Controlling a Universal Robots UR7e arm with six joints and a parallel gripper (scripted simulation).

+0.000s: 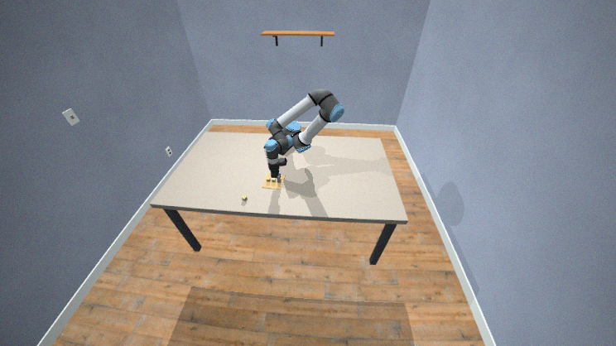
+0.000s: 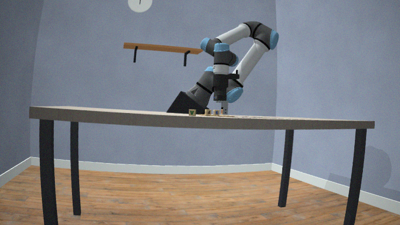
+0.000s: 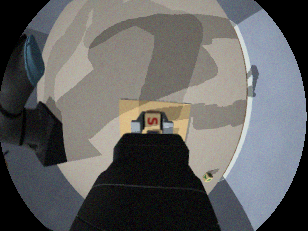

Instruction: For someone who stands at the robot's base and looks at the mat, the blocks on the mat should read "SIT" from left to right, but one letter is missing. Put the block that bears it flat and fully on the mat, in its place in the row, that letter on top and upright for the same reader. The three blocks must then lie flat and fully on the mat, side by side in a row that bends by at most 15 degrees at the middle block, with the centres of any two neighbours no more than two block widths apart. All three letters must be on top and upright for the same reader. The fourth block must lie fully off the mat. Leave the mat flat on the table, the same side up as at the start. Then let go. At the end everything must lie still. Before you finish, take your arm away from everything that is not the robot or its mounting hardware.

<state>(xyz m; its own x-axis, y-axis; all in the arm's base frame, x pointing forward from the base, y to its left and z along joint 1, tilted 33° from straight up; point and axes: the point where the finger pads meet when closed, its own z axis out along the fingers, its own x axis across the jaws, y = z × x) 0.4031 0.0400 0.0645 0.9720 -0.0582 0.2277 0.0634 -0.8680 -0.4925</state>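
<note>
The orange block is 1 cm below my hand. Round my hand: mat (4 cm to the right, 2 cm below).
</note>
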